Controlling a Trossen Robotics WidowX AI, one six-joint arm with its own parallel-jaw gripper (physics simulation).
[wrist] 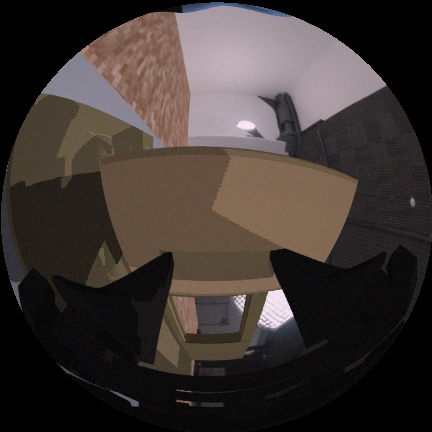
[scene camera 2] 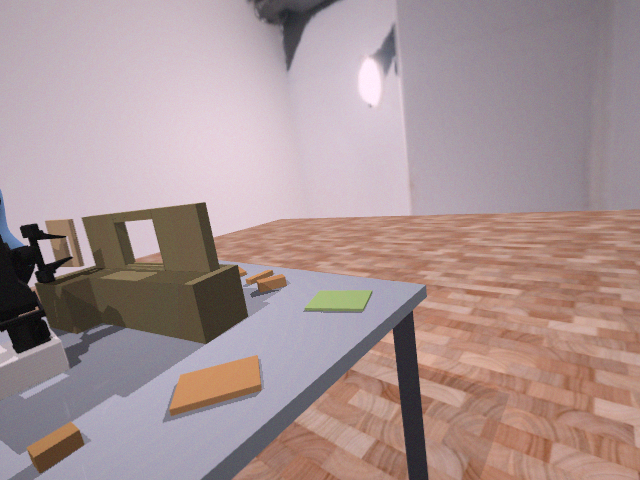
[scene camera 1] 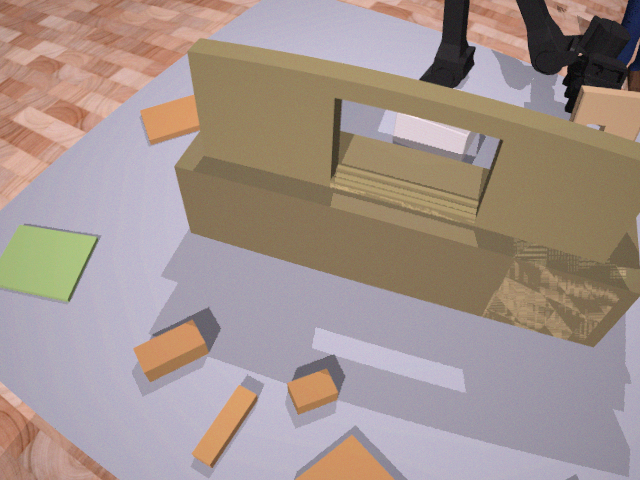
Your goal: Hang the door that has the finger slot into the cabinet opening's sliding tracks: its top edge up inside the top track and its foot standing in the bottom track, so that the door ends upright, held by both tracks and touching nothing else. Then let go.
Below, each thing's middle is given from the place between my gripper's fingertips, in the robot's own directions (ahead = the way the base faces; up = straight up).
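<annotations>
The green sheet [scene camera 1: 48, 263] is a long way to the right of my hand, well ahead of it and far below it. As for the grooved bottom track [scene camera 1: 434, 202], I see it 22 cm to the right of my hand, 14 cm ahead of it and 11 cm below it. Then there is the tan door with finger slot [scene camera 1: 594, 105], which is 1 cm to the left of my hand, 1 cm behind it and 1 cm above it.
</annotations>
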